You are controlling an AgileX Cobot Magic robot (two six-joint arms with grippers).
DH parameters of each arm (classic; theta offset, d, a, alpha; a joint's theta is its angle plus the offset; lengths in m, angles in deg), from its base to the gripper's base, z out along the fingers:
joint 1: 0 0.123 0 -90
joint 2: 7.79 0 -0.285 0
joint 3: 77.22 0 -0.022 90
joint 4: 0 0.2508 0 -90
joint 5: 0 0 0.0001 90
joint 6: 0 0.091 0 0
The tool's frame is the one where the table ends.
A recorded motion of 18 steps. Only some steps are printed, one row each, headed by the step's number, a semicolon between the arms.
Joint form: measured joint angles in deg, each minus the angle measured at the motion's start. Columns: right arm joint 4, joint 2, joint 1, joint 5, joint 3, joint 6; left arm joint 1, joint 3, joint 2, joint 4, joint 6, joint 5.
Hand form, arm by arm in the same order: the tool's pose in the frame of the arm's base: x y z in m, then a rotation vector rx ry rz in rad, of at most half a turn. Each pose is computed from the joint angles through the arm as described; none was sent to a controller.
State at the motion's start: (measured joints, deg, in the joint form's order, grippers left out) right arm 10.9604 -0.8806 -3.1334 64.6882 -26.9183 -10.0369; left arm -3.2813 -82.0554 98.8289 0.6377 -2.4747 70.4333
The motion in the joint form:
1: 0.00 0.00 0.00 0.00 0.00 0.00; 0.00 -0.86 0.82 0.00 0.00 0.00
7: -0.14 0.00 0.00 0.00 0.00 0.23; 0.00 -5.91 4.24 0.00 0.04 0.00
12: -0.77 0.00 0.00 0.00 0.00 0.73; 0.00 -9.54 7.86 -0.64 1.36 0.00
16: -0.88 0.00 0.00 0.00 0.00 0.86; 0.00 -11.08 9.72 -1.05 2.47 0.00
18: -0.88 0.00 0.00 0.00 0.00 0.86; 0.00 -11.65 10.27 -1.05 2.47 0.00
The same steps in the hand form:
1: -0.0067 0.0160 0.2647 -0.1423 2.1079 0.0953; 0.3472 -0.0190 0.2752 0.0257 3.0046 0.0058
7: -0.0067 0.0158 0.2647 -0.1379 2.1086 0.0947; 0.3665 -0.0201 0.2772 0.0262 2.9762 0.0038
12: -0.0067 0.0149 0.2645 -0.1279 2.1108 0.0867; 0.3831 -0.0220 0.2703 0.0563 2.9760 -0.0095
16: -0.0067 0.0148 0.2645 -0.1254 2.1112 0.0857; 0.3908 -0.0230 0.2648 0.0825 2.9811 -0.0172
18: -0.0067 0.0148 0.2645 -0.1254 2.1112 0.0857; 0.3933 -0.0232 0.2637 0.0825 2.9807 -0.0172

